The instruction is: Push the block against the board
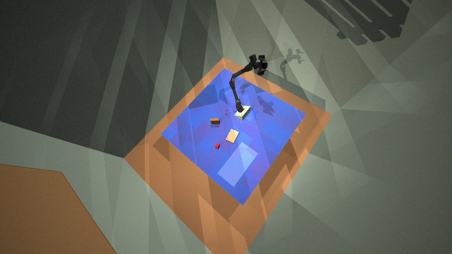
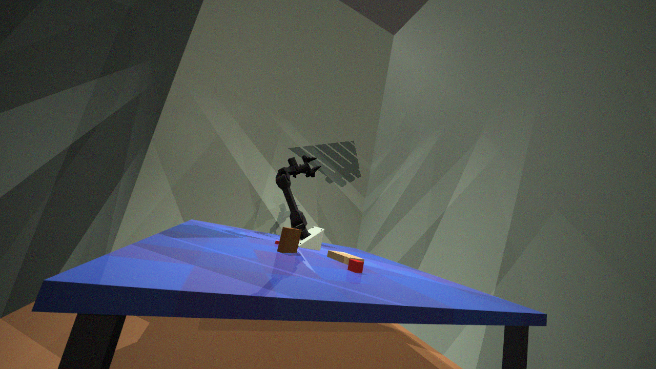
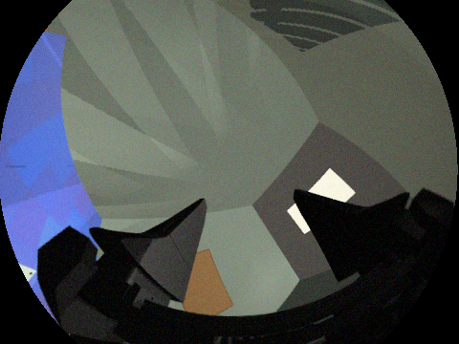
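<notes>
Now: the square block 61 cm ahead of my gripper tip, 24 cm to the right of it and 55 cm below it. From my gripper tip the other things lie so: board: 62 cm ahead, 4 cm to the left, 59 cm below; then small red cube: 82 cm ahead, 2 cm to the right, 58 cm below.
</notes>
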